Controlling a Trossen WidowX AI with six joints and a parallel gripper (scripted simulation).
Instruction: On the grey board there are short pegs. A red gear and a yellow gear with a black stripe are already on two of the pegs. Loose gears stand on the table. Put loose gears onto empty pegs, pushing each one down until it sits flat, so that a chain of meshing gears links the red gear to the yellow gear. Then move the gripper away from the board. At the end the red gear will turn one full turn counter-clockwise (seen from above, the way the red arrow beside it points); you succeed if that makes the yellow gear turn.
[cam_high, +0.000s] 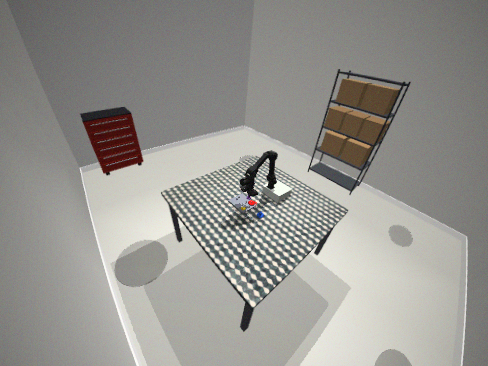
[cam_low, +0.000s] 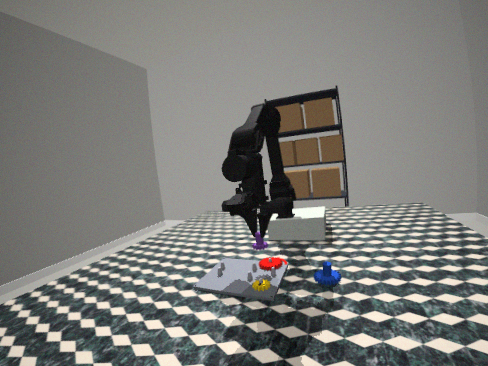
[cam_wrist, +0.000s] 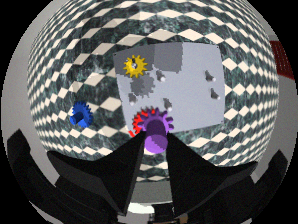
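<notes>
Right now the red gear is 90 mm below my gripper tip, 30 mm behind it and 10 mm to the left of it. Also, from my gripper tip: yellow gear (90 mm below, 80 mm ahead, 20 mm to the left); small purple gear (10 mm below); blue gear (170 mm to the left, 90 mm below, 10 mm ahead).
</notes>
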